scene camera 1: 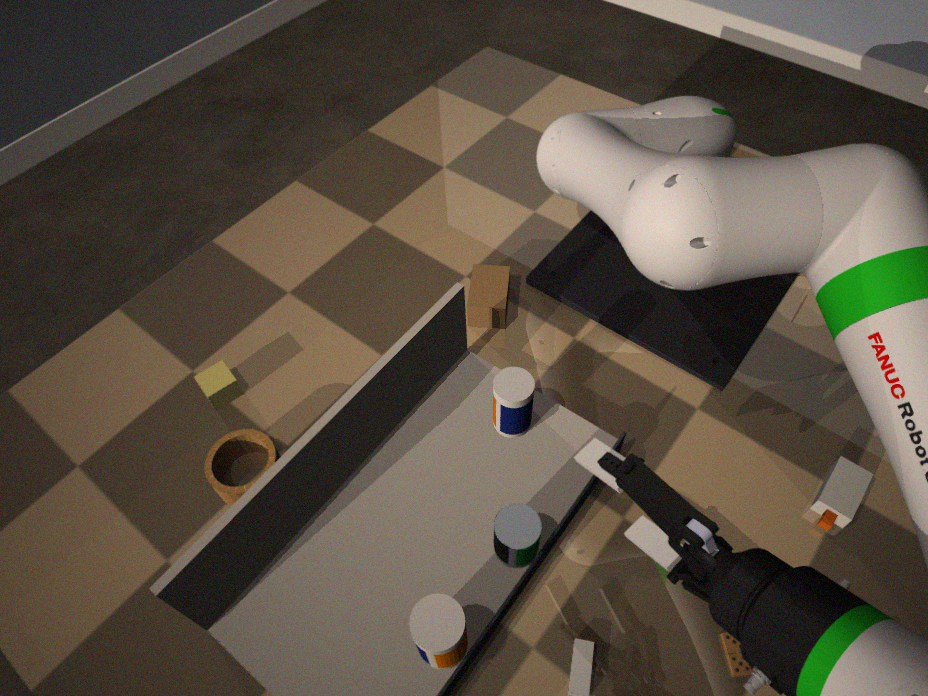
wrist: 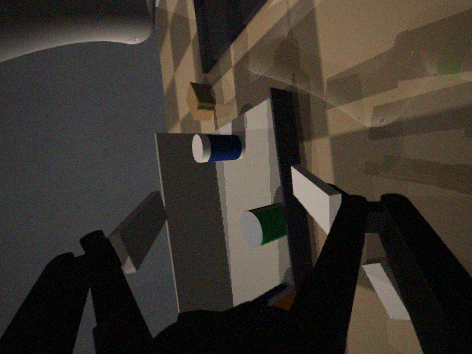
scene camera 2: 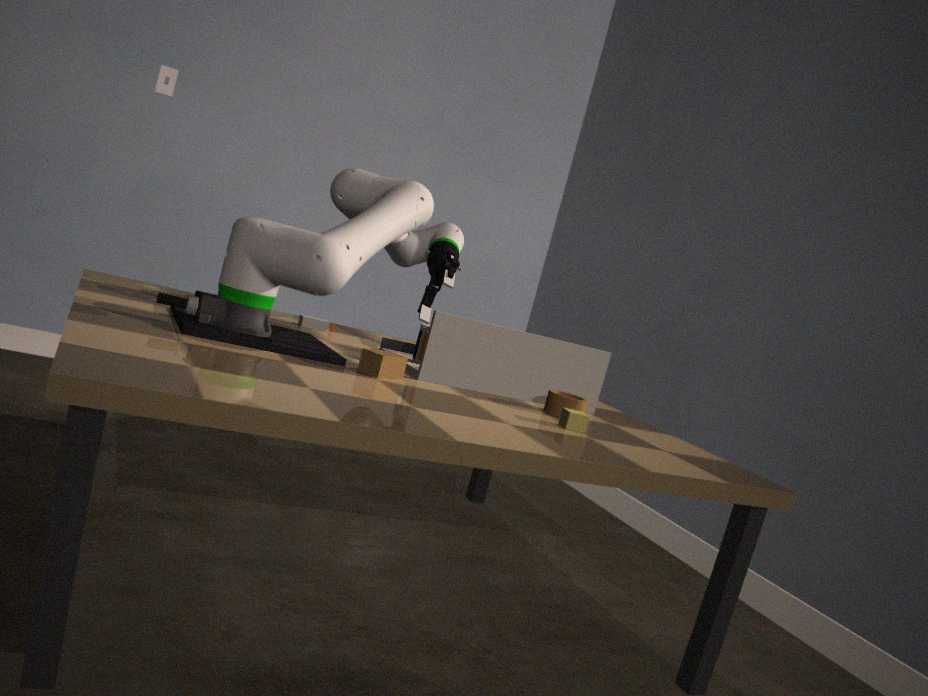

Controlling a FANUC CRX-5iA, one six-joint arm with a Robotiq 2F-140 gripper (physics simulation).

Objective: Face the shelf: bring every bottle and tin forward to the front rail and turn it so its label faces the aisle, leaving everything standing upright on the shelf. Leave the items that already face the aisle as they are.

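Where they show: gripper, fingertip midpoint: (scene camera 1: 611, 489) (wrist: 227, 192) (scene camera 2: 435, 303); arm's base at its link origin: (scene camera 2: 237, 328).
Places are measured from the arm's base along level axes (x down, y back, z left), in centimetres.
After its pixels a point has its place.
Observation:
On the shelf (scene camera 1: 359, 546) @(y -72.4, x -0.4, z -6.9 cm), a white-capped bottle (scene camera 1: 513, 404) @(y -48.7, x -9.3, z 0.5 cm) (wrist: 225, 148) @(y -47.1, x -5.2, z 1.6 cm) stands upright near the far end, back from the front rail (scene camera 1: 558, 537) @(y -56.9, x 0.4, z 12.9 cm) (wrist: 287, 140) @(y -48.6, x -0.8, z 13.2 cm); blue and orange show in scene camera 1, blue in the wrist view. A grey-topped tin (scene camera 1: 517, 535) @(y -62.3, x -7.4, z 9.8 cm) (wrist: 267, 225) @(y -60.7, x -6.3, z 12.0 cm) stands upright close to the rail, green showing toward it. Another white-capped bottle (scene camera 1: 437, 630) @(y -76.3, x -10.3, z 9.1 cm) stands upright near the rail, orange toward it, blue at its left; it is mostly hidden in the wrist view. My gripper (scene camera 1: 625, 503) @(y -54.7, x -14.6, z 16.7 cm) (scene camera 2: 437, 295) @(y -54.7, x -14.6, z 16.7 cm) (wrist: 227, 192) @(y -54.7, x -14.6, z 16.7 cm) is open and empty, tilted, above the rail side.
The shelf's back panel (scene camera 1: 322, 464) @(y -68.6, x -8.5, z -14.4 cm) (scene camera 2: 517, 359) @(y -63.9, x -8.0, z -15.5 cm) stands upright. A wooden block (scene camera 1: 488, 295) @(y -31.0, x -3.4, z -15.3 cm) (scene camera 2: 382, 364) @(y -27.2, x -1.4, z -21.0 cm) is by its end. A wooden cup (scene camera 1: 224, 490) @(y -77.5, x -3.4, z -25.1 cm) and yellow cube (scene camera 1: 215, 380) @(y -66.1, x -2.1, z -40.2 cm) lie behind it. A white block (scene camera 1: 843, 490) @(y -31.4, x -1.2, z 40.6 cm), white bar (scene camera 1: 581, 666) @(y -68.6, x 0.4, z 22.9 cm) and dotted tile (scene camera 1: 734, 654) @(y -57.5, x 0.8, z 36.9 cm) lie on the aisle side.

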